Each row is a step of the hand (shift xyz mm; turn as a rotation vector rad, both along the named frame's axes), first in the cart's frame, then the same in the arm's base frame.
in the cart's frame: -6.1 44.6 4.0 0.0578 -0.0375 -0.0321
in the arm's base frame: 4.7 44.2 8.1 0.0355 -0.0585 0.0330
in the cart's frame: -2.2 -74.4 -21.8 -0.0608 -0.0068 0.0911
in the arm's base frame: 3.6 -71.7 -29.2 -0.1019 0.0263 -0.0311
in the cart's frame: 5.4 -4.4 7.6 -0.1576 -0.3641 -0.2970
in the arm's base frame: -6.9 -4.8 5.9 0.1641 -0.3288 -0.3325
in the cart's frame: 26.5 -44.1 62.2 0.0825 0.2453 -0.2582
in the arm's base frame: -62.5 -41.4 29.9 0.3181 0.1663 0.0696
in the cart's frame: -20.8 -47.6 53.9 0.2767 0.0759 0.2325
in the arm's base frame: -66.4 -30.2 -16.8 -0.1392 0.0115 0.3419
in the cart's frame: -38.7 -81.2 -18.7 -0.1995 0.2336 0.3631
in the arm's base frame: -9.3 -65.6 -63.6 -0.3384 0.3340 -0.0117
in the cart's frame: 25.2 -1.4 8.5 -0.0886 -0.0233 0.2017
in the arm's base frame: -2.5 -8.5 25.1 -0.2168 0.0353 -0.0292
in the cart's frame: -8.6 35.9 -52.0 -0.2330 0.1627 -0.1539
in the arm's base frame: 55.2 29.2 -12.8 0.1278 0.2077 -0.2121
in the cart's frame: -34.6 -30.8 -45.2 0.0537 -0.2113 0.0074
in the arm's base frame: 28.0 -23.6 -53.4 -0.0414 -0.2140 -0.0081
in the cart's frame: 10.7 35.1 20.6 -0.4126 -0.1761 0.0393
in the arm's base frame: -9.3 32.1 25.6 -0.1719 -0.0227 -0.4156
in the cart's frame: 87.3 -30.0 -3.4 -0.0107 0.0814 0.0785
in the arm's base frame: 16.8 -57.3 70.5 -0.0588 0.0903 0.0358
